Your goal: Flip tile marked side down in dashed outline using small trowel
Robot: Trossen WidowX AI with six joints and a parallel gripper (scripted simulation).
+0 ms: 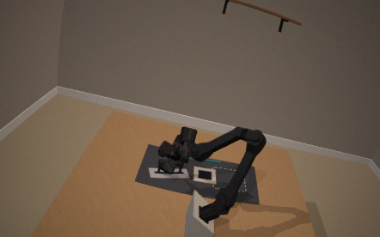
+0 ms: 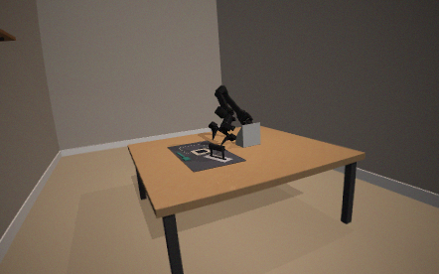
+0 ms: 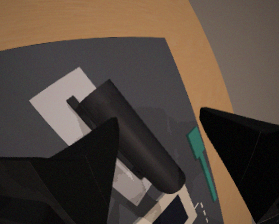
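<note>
Right now the tile is 20 cm to the right of my gripper tip, 10 cm below it and 2 cm ahead of it. From my gripper tip the other things lie so: teal flat tool: 18 cm to the right, 16 cm ahead, 10 cm below.
</note>
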